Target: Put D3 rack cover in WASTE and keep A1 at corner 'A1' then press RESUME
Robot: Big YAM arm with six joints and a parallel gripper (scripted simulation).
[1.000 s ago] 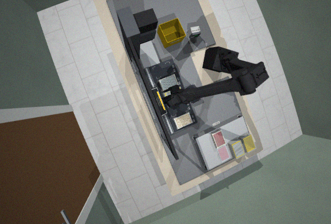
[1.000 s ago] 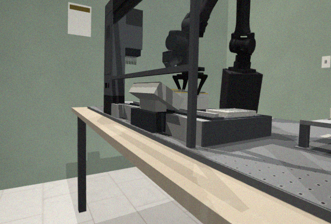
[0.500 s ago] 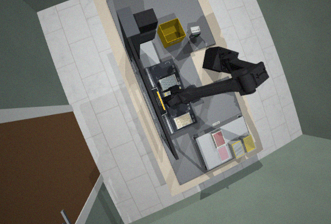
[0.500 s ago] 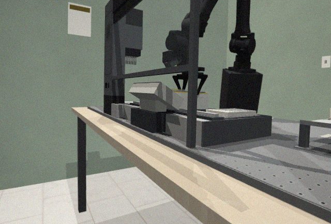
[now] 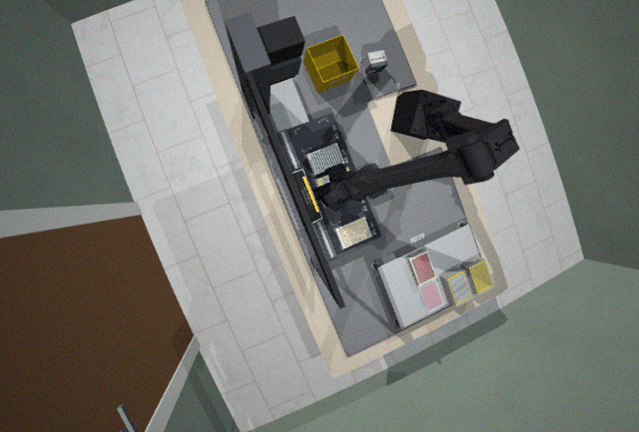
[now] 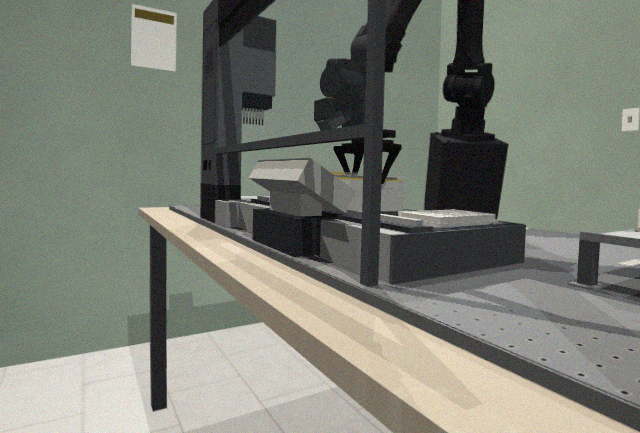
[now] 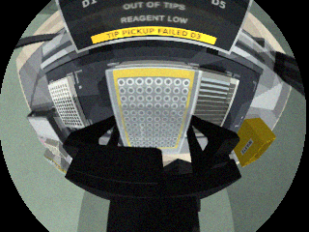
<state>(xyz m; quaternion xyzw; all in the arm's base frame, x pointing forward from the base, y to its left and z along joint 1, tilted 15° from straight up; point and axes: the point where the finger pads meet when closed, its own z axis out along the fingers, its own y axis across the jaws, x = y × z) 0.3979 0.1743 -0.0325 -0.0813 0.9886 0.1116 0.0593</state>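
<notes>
The yellow-framed tip rack lies 1 cm to the right of my hand and 2 cm below it. Round my hand: gantry post: 14 cm ahead, 28 cm to the left, 12 cm above; then cream plate: 4 cm behind, 20 cm to the left, 5 cm below; then clear cover: right at my hand.
</notes>
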